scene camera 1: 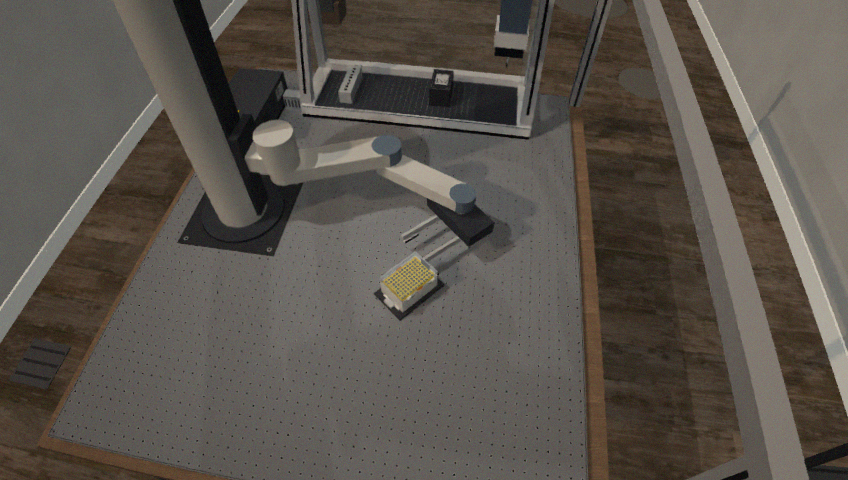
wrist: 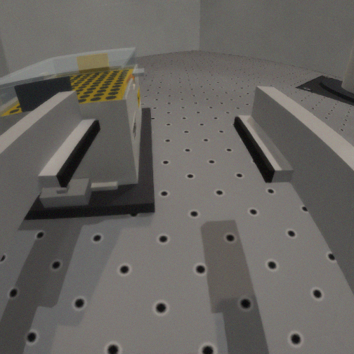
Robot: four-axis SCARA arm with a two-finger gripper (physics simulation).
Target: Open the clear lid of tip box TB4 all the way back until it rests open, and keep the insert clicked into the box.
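Frame: origin at the arm's base, x back, y right, z up, level; millimetres.
Seen in the pictures: gripper, fingertip midpoint: (scene camera 1: 412, 249); arm's base, origin of the base link: (scene camera 1: 244, 212).
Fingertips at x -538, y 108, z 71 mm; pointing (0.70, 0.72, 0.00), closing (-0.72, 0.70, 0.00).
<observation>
Pixels of each thing's top centre, then the offset from my fingertips to it. "pt": a spot on its surface instead. Level surfaces: height alone.
- Tip box TB4, middle of its top: (scene camera 1: 408, 274) dx -6, dy +90, dz +19 mm
- dark base plate, surface spot: (scene camera 1: 440, 285) pt dx -86, dy +69, dz -51 mm
- perforated table, its level: dz -58 mm
- white rack, surface spot: (scene camera 1: 349, 86) pt dx +324, dy -629, dz +35 mm
- black block, surface spot: (scene camera 1: 440, 95) pt dx +4, dy -623, dz +37 mm
- white tool, surface spot: (scene camera 1: 511, 29) pt dx -196, dy -573, dz +329 mm
Tip box TB4 (scene camera 1: 405, 298) (wrist: 112, 145) is a white box on a dark base plate (scene camera 1: 440, 285) (wrist: 145, 200). Its yellow insert (scene camera 1: 408, 278) (wrist: 102, 92) sits level in the top. The clear lid (wrist: 55, 64) lies over the insert and looks closed; its outline is faint in the scene view. My gripper (scene camera 1: 416, 247) (wrist: 165, 105) is shut and empty, with a wide gap between the fingers even so. It is low beside the box; one fingertip is close to the box's upper right side in the scene view. Contact cannot be told.
The arm column (scene camera 1: 196, 118) stands at the left of the perforated table (scene camera 1: 333, 368). A framed station (scene camera 1: 416, 123) at the back holds a white rack (scene camera 1: 349, 86) and a black block (scene camera 1: 440, 95). A blue and white tool (scene camera 1: 511, 29) hangs above it.
</observation>
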